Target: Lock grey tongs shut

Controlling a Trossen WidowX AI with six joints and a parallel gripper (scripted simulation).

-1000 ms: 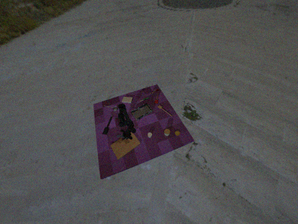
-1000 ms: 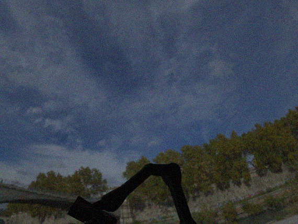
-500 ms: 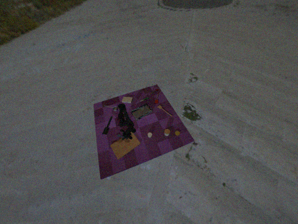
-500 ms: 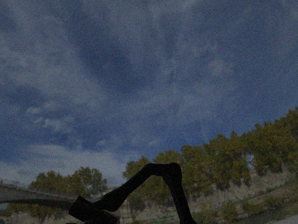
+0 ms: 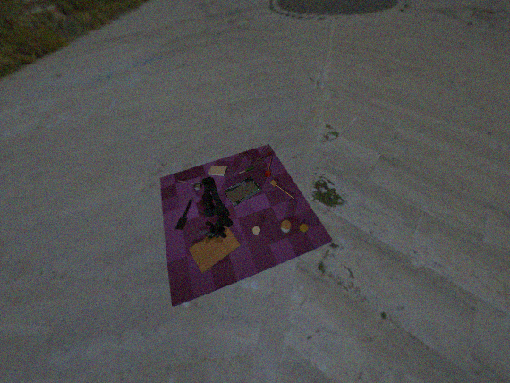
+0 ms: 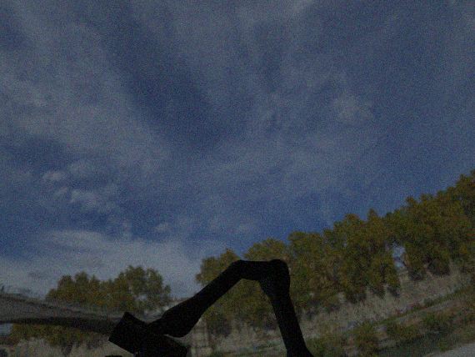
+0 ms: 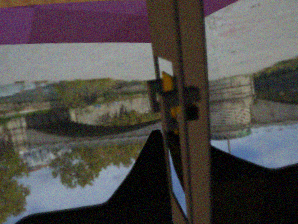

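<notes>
Now: gripper tip 4 cm short of the yellow piece, 2 cm to the right of it and 2 cm above it. The rest, counted from my gripper tip: black spatula: 19 cm behind, 40 cm to the left, 17 cm below; wooden board: 17 cm below; roasting tin: 40 cm ahead, 43 cm to the left, 15 cm below.
</notes>
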